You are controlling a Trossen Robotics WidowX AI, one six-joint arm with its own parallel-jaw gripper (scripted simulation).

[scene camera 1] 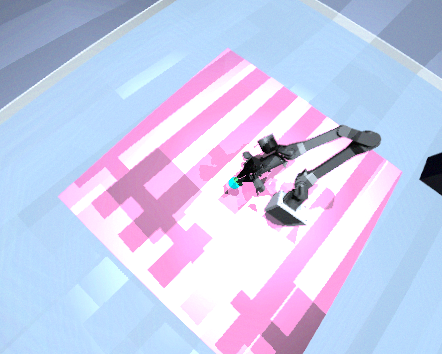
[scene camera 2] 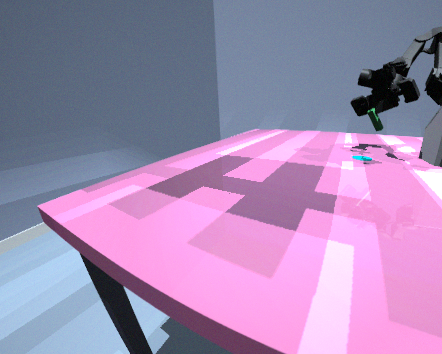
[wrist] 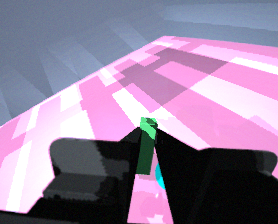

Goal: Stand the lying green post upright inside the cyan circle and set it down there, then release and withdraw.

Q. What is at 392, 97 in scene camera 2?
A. My gripper.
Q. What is my gripper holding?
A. A green post.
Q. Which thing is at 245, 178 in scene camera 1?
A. My gripper.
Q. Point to a green post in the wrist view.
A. At 148, 125
